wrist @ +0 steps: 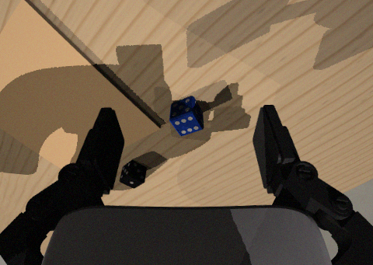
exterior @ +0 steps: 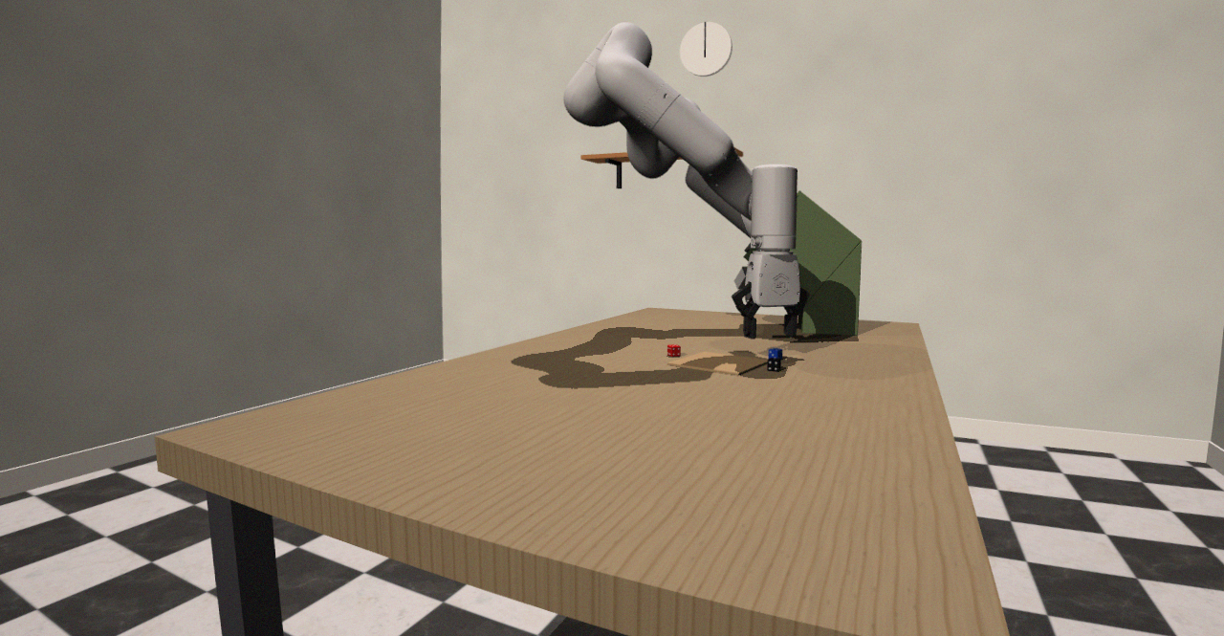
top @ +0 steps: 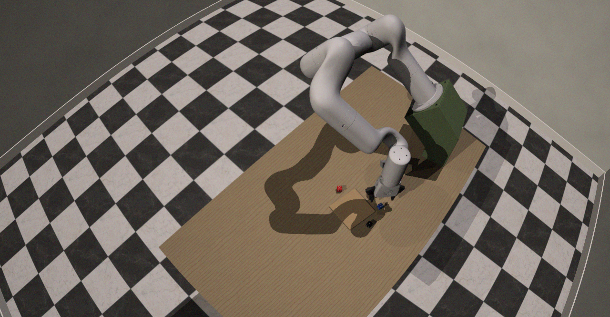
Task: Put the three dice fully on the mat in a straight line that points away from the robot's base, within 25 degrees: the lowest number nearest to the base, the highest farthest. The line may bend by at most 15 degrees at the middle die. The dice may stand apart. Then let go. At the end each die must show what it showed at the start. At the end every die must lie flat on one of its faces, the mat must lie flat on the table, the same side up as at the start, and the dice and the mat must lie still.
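My gripper is now 40 mm above the blue die, 20 mm short of it and 10 mm to the right of it. Also, from my hand: tan mat (100 mm ahead, 70 mm to the right, 50 mm below); then red die (170 mm to the right, 60 mm ahead, 40 mm below); then black die (120 mm ahead, 40 mm below, 30 mm to the left).
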